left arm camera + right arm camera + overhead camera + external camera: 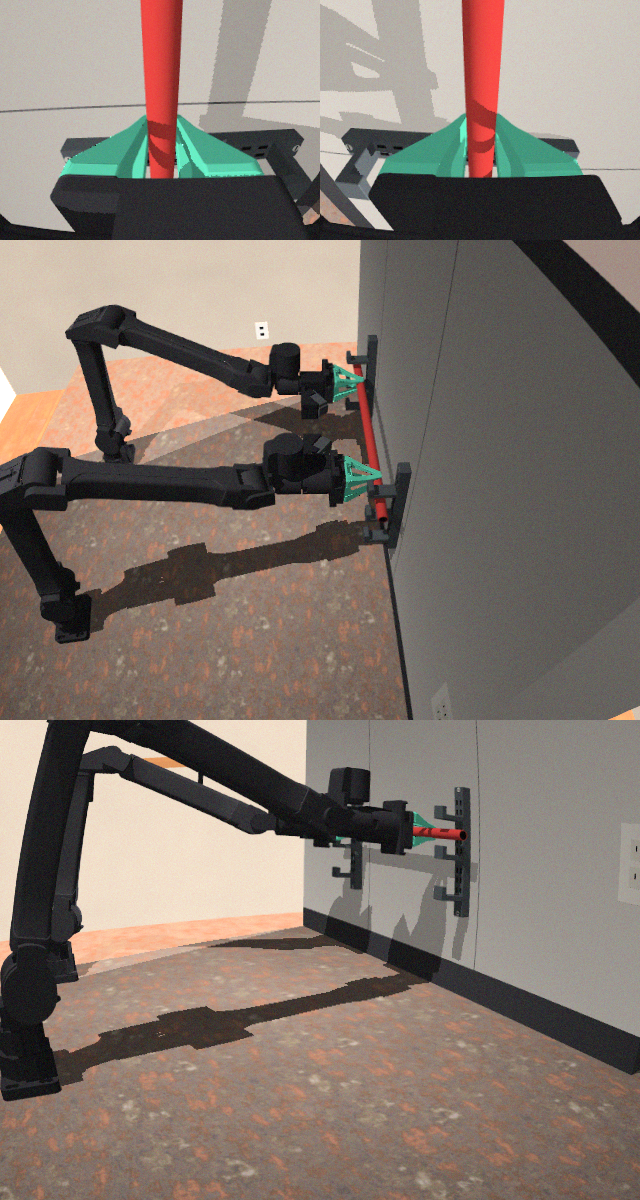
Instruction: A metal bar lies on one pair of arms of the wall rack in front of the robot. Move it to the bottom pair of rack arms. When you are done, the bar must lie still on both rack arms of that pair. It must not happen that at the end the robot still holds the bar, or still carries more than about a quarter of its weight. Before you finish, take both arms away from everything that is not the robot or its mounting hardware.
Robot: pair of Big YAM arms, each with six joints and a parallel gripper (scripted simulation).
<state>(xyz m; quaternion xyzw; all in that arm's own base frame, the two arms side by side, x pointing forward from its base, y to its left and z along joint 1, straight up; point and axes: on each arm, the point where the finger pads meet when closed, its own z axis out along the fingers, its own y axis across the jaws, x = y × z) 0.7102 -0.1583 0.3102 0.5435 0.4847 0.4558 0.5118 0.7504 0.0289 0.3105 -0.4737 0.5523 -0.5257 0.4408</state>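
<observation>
My left hand is 15 cm to the left of the red metal bar. The rest, counted from my left hand: grey wall (20 cm ahead, 19 cm to the right, 14 cm above); then dark baseboard (28 cm below, 19 cm to the right, 5 cm ahead).
The red metal bar lies 150 mm to the left of my right hand. Also, from my right hand: grey wall (190 mm ahead, 110 mm to the left, 140 mm above); dark baseboard (40 mm ahead, 110 mm to the left, 280 mm below).
</observation>
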